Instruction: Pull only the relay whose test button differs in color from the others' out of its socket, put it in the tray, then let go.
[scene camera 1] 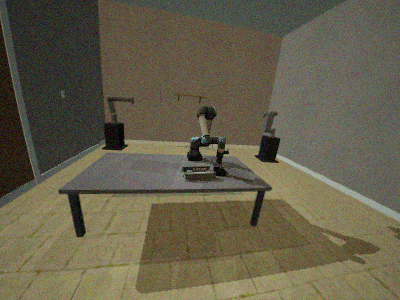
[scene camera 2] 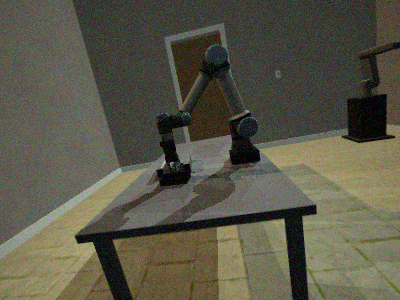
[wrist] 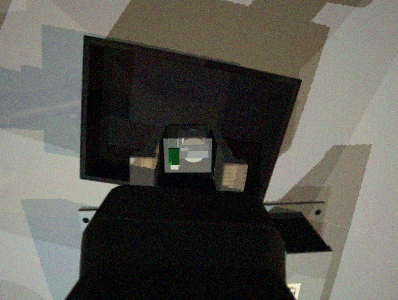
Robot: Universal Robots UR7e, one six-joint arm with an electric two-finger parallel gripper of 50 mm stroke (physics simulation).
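Pixels of known places: gripper, fingertip midpoint: (scene camera 1: 219, 168) (scene camera 2: 174, 172) (wrist: 187, 142); arm's base, link origin: (scene camera 1: 194, 154) (scene camera 2: 242, 149).
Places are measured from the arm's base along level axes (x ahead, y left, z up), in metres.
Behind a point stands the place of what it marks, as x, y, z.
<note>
My gripper (wrist: 187, 142) @(0.417, 0.266, -0.010) (scene camera 2: 172, 164) is shut on a relay (wrist: 187, 155) @(0.416, 0.270, 0.026), a grey, partly clear block with a green test button at its left in the wrist view. The relay is between the two fingers, over the near part of the black tray (wrist: 150, 80) @(0.378, 0.300, -0.061) (scene camera 2: 175, 178) @(0.431, 0.229, -0.062). In scene camera 1 my gripper (scene camera 1: 219, 166) @(0.417, 0.266, -0.010) is low at the tray (scene camera 1: 220, 172) @(0.402, 0.284, -0.066). Whether the relay's underside touches the tray floor is hidden. The relay row (scene camera 1: 198, 169) @(0.483, 0.023, -0.007) stands in its socket panel beside the tray.
The socket panel's pale wiring duct (scene camera 1: 200, 176) @(0.592, 0.037, -0.032) stands left of the tray in scene camera 1. In the wrist view the panel's near end, with a dark duct opening (wrist: 300, 232) @(0.543, 0.190, -0.028), lies below the tray, partly hidden by the gripper body. The grey table (scene camera 1: 135, 172) @(0.508, -0.609, -0.064) carries everything.
</note>
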